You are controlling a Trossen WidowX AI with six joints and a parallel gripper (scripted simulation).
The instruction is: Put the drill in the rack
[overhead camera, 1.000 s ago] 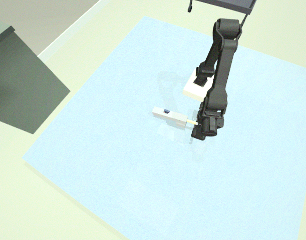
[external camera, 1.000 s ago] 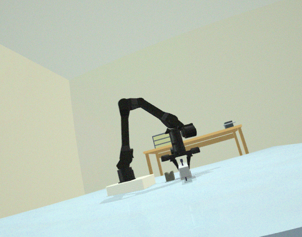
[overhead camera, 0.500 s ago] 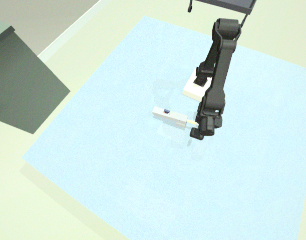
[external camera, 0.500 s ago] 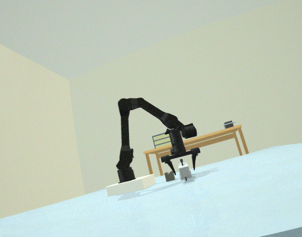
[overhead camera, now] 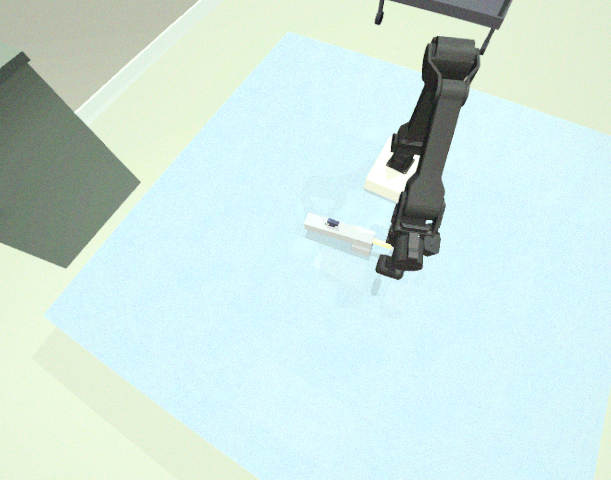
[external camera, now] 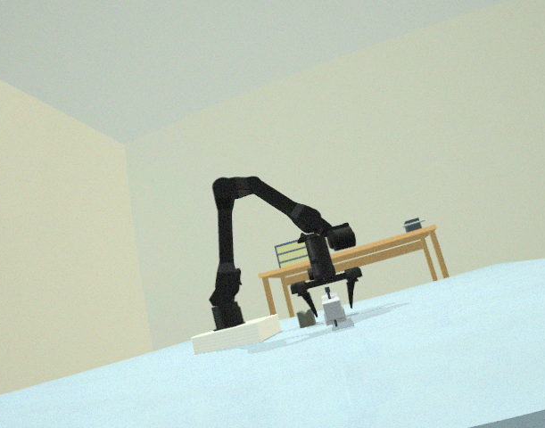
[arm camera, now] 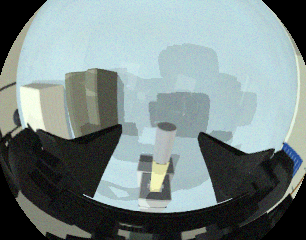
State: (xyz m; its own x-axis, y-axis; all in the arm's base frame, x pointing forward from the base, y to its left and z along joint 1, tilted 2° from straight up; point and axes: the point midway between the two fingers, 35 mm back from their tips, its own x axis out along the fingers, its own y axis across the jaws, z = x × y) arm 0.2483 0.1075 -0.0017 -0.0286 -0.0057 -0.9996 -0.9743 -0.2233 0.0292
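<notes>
The pale drill is 10 mm ahead of my gripper tip, 40 mm to the right of it and 30 mm above it. The rest, counted from my gripper tip: small grey-brown rack: 80 mm behind, 10 mm to the left; then small dark key: 40 mm ahead, 160 mm to the right, 40 mm above.
</notes>
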